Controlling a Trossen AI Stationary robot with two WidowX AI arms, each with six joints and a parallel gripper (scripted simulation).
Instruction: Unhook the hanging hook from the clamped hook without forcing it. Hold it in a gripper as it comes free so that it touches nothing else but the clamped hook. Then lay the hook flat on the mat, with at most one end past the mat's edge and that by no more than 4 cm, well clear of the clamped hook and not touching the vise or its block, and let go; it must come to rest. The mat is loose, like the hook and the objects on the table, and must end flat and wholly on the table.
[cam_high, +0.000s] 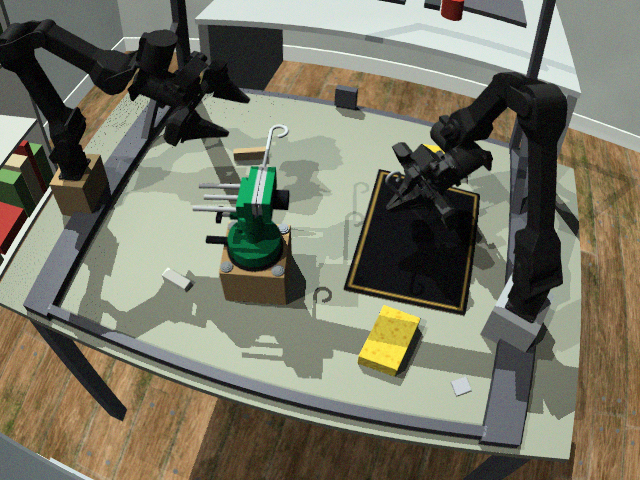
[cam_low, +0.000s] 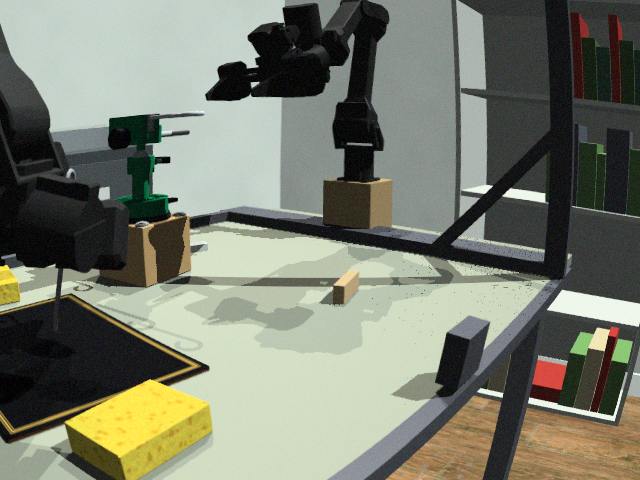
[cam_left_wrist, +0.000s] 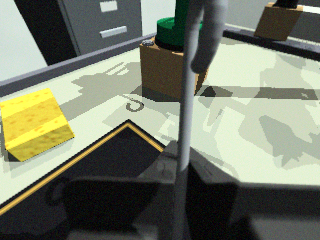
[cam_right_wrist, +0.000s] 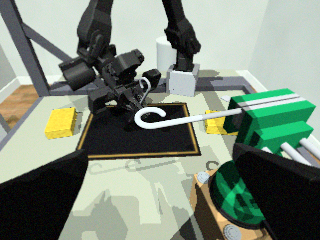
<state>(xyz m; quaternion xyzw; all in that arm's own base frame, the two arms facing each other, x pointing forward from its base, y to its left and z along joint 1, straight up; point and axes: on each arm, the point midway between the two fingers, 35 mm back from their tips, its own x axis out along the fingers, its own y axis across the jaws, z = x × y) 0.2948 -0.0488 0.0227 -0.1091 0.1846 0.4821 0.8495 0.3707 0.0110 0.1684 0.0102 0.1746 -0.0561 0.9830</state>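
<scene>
My left hand is 10 cm above the black mat, 4 cm to the right of it and 1 cm past it. Round my left hand: wooden block 35 cm to the right, 10 cm behind, 9 cm below; grey tile 28 cm ahead, 20 cm to the left, 10 cm below; yellow sponge 23 cm ahead, 9 cm below, 5 cm to the left.
</scene>
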